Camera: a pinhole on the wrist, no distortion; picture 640 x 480 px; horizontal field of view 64.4 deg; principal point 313.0 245.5 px. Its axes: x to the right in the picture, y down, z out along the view. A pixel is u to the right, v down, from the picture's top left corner.
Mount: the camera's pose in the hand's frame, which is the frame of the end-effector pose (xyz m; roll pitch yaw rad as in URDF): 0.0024 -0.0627 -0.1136 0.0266 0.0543 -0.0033
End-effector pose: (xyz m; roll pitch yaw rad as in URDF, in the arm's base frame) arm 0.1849 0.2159 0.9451 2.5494 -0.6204 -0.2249
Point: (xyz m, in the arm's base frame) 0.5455 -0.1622 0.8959
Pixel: 595.0 392.2
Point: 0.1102 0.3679 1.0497
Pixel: behind the camera
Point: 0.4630 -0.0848 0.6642
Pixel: 378.2 273.9
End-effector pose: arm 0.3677 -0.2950 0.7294 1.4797 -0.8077 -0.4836
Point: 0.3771 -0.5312 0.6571
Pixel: 330.6 109.7
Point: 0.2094 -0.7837 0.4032
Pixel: 132.5 24.6
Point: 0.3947 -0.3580 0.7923
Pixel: 539.2 463.2
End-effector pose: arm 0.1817 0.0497 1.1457 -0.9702 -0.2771 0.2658
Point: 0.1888 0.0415 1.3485
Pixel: 419.4 22.7
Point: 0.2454 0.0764 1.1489
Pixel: outside the picture
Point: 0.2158 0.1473 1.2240
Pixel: 459.4 403.1
